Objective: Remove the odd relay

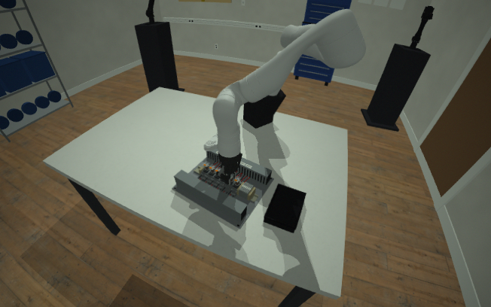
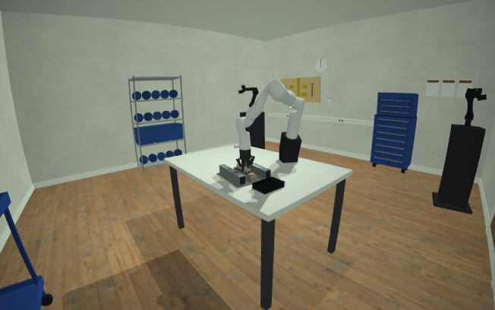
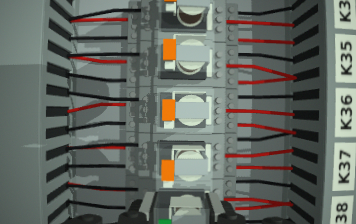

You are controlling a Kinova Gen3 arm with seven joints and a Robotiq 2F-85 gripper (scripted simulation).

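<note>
Now: hand 1 cm above the relay. Round my hand: grey relay panel 3 cm to the right, 3 cm below, 1 cm behind; black parts tray 22 cm to the left, 5 cm ahead, 4 cm below.
</note>
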